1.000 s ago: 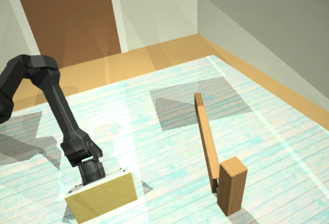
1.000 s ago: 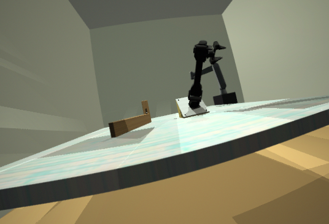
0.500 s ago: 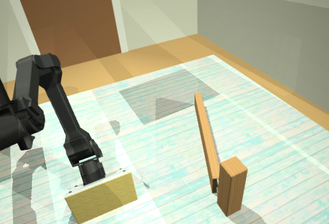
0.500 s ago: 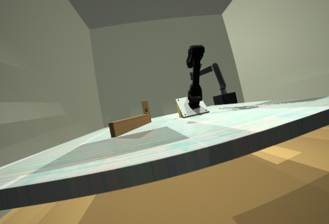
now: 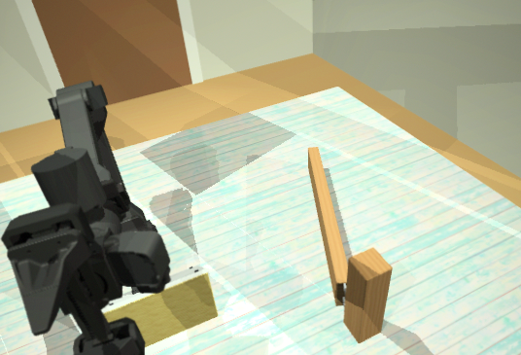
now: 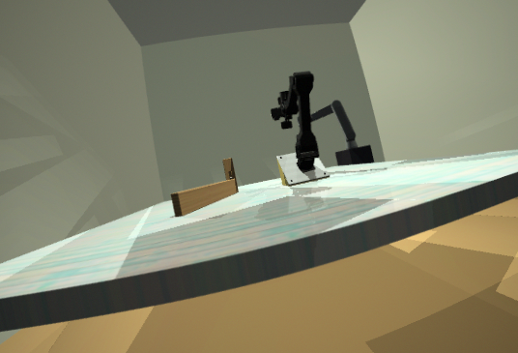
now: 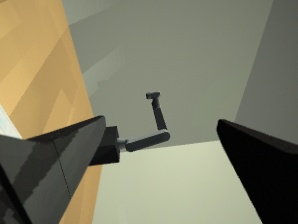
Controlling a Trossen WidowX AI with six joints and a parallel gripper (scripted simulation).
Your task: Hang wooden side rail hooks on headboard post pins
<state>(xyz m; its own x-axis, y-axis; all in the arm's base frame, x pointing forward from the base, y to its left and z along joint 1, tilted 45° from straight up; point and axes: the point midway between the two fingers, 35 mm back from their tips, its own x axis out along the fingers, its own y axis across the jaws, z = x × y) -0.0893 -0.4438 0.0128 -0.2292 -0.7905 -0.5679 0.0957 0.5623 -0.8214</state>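
Right now the headboard post is 39 cm ahead of my gripper tip, 31 cm below it and 10 cm to the left of it.
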